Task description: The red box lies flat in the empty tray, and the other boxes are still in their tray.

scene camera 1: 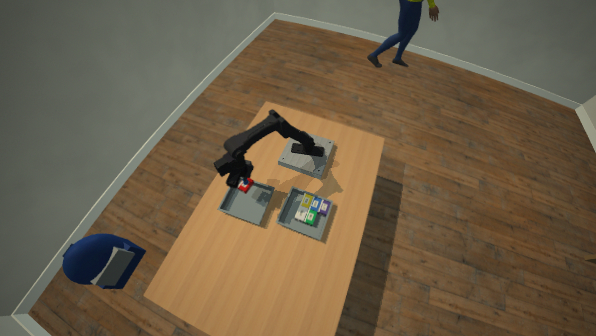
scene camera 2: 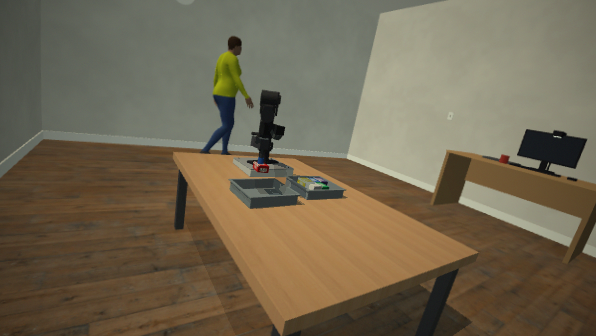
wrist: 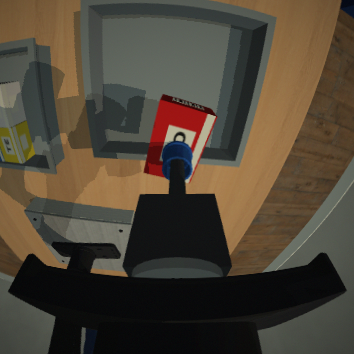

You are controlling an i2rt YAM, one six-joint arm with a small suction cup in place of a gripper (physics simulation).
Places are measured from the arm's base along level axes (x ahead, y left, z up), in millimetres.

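Pixels of known places: hand, its tool point: (scene camera 1: 246, 183) (scene camera 2: 259, 165) (wrist: 176, 149); arm's base, origin of its link: (scene camera 1: 307, 150) (wrist: 85, 248).
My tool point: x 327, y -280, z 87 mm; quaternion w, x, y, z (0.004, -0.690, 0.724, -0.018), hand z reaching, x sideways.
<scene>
For each thing: its top centre in the pictures, then the offset to it from my tool point. Level surfaces: height alone.
- red box, centre of its top: (wrist: 176, 146) (scene camera 2: 261, 163) (scene camera 1: 245, 183) dx +9, dy +0, dz +12 mm
- empty grey tray, centre of its top: (wrist: 172, 87) (scene camera 2: 264, 186) (scene camera 1: 246, 198) dx +53, dy +1, dz -82 mm
- yellow box, centre of its top: (wrist: 7, 145) (scene camera 1: 306, 200) dx +1, dy +326, dz -88 mm
- blue box, centre of its top: (scene camera 1: 315, 203) dx +11, dy +376, dz -88 mm
- purple box, centre of its top: (scene camera 1: 324, 206) dx +20, dy +426, dz -87 mm
- white box, centre of its top: (scene camera 2: 314, 183) (scene camera 1: 301, 212) dx +76, dy +311, dz -84 mm
- green box, centre of its top: (scene camera 1: 310, 216) dx +86, dy +361, dz -89 mm
- wooden table, height of its surface: dz -132 mm
My suction cup (scene camera 1: 245, 181) (scene camera 2: 261, 161) (wrist: 177, 156) holds the red box (scene camera 1: 246, 186) (scene camera 2: 261, 168) (wrist: 175, 116) by its labelled top face. The box hangs over the rim of the empty grey tray (scene camera 1: 245, 205) (scene camera 2: 272, 201) (wrist: 165, 55) on the arm-base side, above the rim and turned relative to the tray's walls. The other grey tray (scene camera 1: 300, 232) (scene camera 2: 325, 194) holds the yellow box (scene camera 1: 306, 201) (wrist: 20, 142), blue box (scene camera 1: 316, 204), purple box (scene camera 1: 325, 207), white box (scene camera 1: 301, 215) (wrist: 11, 102) and green box (scene camera 1: 311, 217). The wrist view cuts off part of that tray.
The grey base plate (scene camera 1: 290, 160) (scene camera 2: 280, 172) (wrist: 100, 225) of the arm stands behind the two trays on the wooden table (scene camera 1: 240, 270) (scene camera 2: 330, 250). A person (scene camera 1: 409, 25) (scene camera 2: 227, 85) is on the floor beyond the table. A desk (scene camera 2: 520, 185) with a monitor stands at the right.
</scene>
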